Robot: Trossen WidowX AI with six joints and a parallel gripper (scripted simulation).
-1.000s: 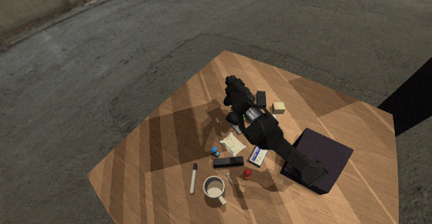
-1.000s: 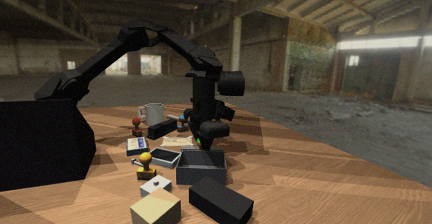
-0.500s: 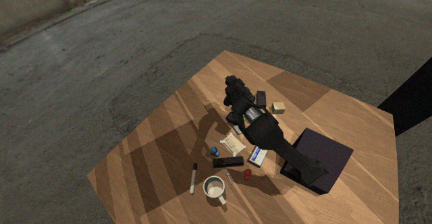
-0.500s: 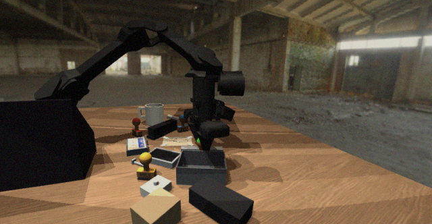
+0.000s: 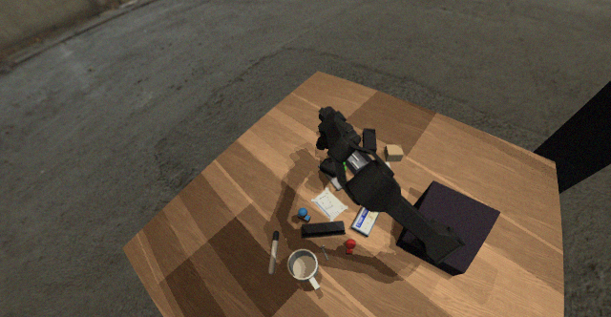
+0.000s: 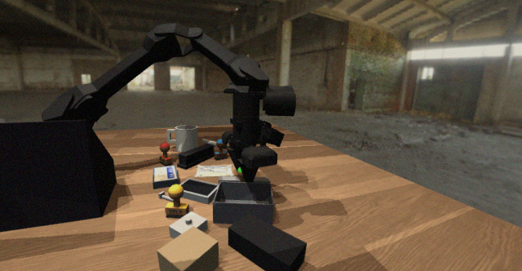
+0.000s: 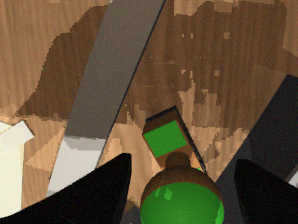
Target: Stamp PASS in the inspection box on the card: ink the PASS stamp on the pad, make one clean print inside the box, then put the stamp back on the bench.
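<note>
Now: the green-knobbed stamp 10 mm below my gripper tip. The rest, counted from my gripper tip: grey box 60 mm to the right, 40 mm behind, 20 mm below; then flat grey bar 40 mm to the left, 20 mm below, 20 mm ahead; then ink pad 100 mm behind, 50 mm to the left, 30 mm below.
</note>
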